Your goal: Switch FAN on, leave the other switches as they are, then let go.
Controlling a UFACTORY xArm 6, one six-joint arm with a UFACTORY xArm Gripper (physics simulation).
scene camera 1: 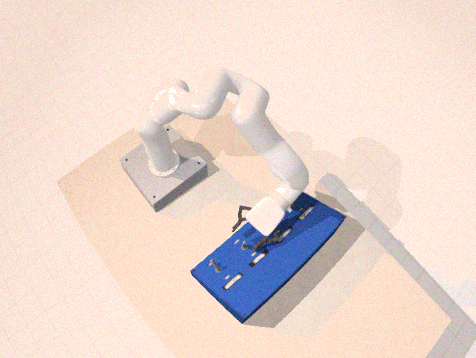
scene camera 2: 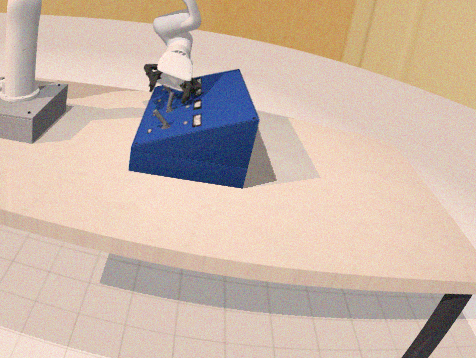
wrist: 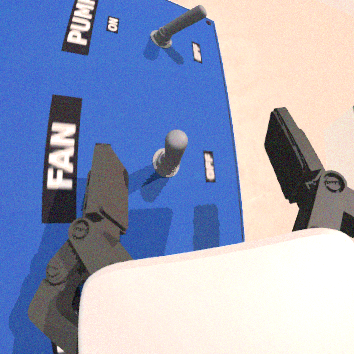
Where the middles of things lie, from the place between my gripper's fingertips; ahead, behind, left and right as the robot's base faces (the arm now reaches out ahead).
Labels:
Now: the blue switch panel (scene camera 2: 209, 138) 80 mm ahead of my hand, 50 mm to the left of it and 50 mm below it.

